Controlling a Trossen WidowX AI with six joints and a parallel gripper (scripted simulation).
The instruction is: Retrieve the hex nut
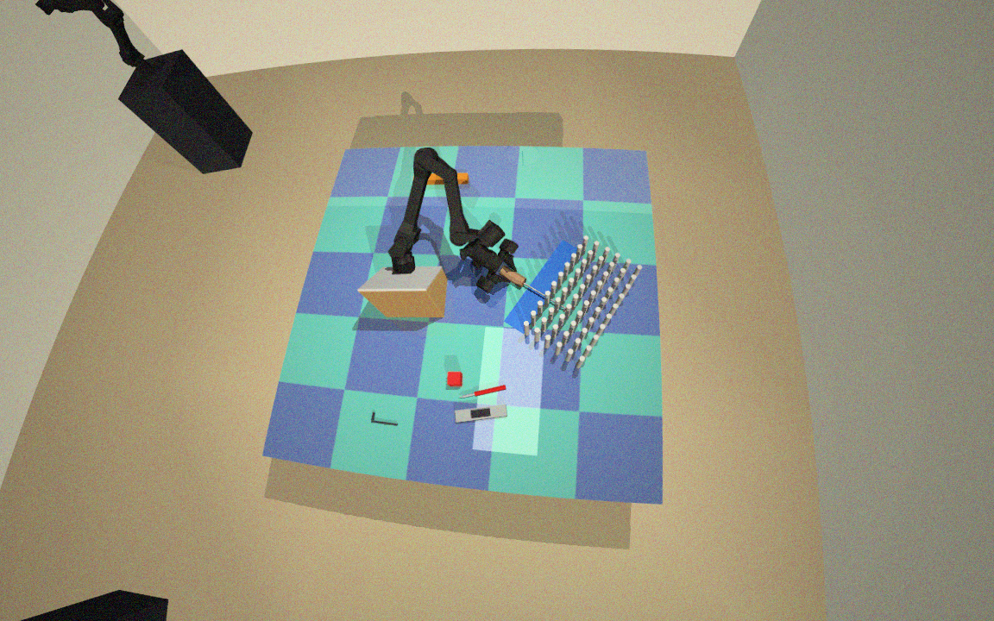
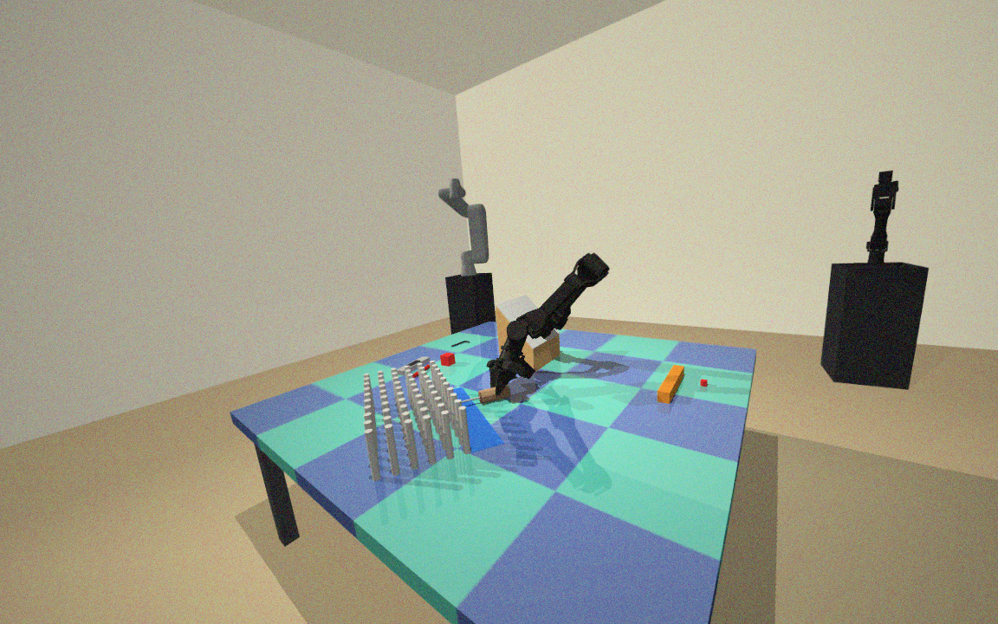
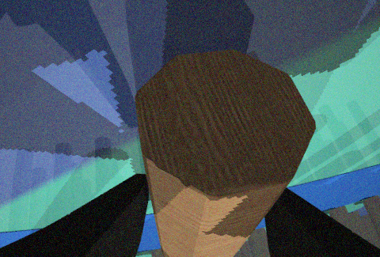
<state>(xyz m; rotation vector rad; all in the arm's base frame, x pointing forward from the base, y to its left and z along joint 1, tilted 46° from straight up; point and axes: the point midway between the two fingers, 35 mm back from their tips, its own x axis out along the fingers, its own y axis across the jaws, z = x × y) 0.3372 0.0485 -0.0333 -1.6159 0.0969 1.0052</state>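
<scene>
The wooden-handled pick lies 80 mm ahead of my gripper tip and 60 mm to the right of it. Also, from my gripper tip: blue taped strip (110 mm ahead, 30 mm to the right, 20 mm below); grey bar (120 mm behind, 460 mm to the right); red-handled tool (130 mm behind, 390 mm to the right, 10 mm below).
</scene>
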